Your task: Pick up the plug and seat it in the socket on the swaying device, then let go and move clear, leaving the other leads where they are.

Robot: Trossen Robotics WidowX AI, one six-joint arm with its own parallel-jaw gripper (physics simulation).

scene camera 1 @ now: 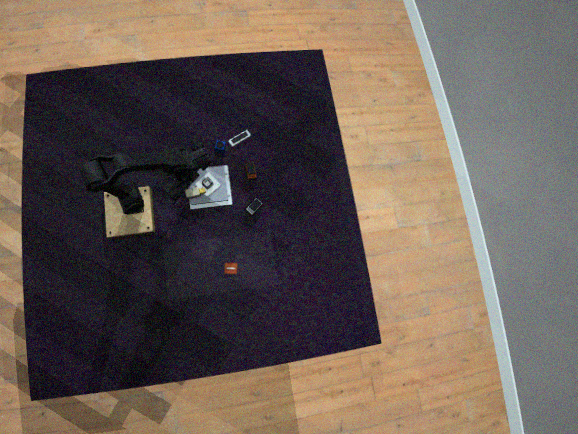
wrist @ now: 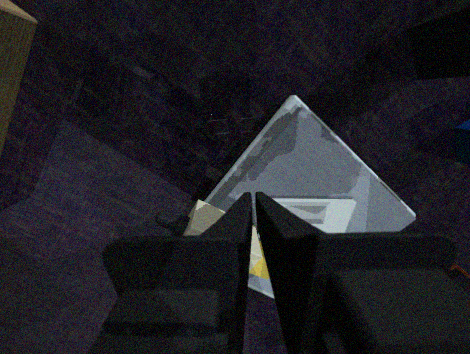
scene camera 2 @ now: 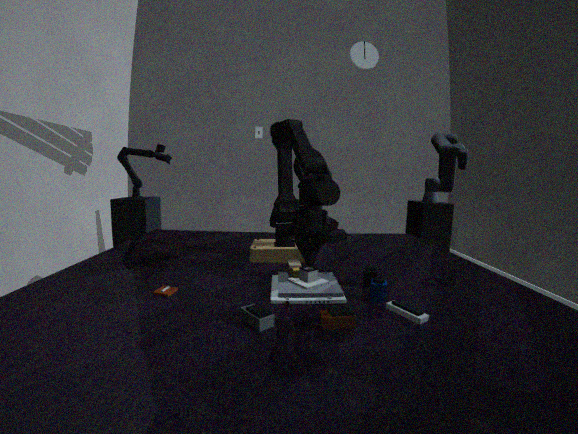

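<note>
The beige plug with a yellow end (scene camera 1: 194,192) (scene camera 2: 294,263) (wrist: 204,218) lies at the near-arm side of the device, beside the socket; the fingers partly cover it in the wrist view. The grey square socket with a dark opening (scene camera 1: 207,182) (scene camera 2: 308,273) stands on a white plate (scene camera 1: 216,190) (wrist: 340,215); the fingers hide the socket in the wrist view. The swaying device (scene camera 1: 223,172) (scene camera 2: 332,292) (wrist: 320,155) has a grey top above a pale base. My gripper (wrist: 253,198) is shut, with nothing seen between its fingertips, above the device. Whether it touches the plug is unclear.
A white-rimmed part (scene camera 1: 239,137) (scene camera 2: 407,312), a blue part (scene camera 1: 220,145) (scene camera 2: 378,290), an orange part (scene camera 1: 251,170) (scene camera 2: 338,319) and a grey part (scene camera 1: 254,205) (scene camera 2: 258,318) surround the device. An orange-red piece (scene camera 1: 230,268) (scene camera 2: 165,290) lies farther off. The arm's wooden base (scene camera 1: 115,225) (scene camera 2: 274,255) stands nearby.
</note>
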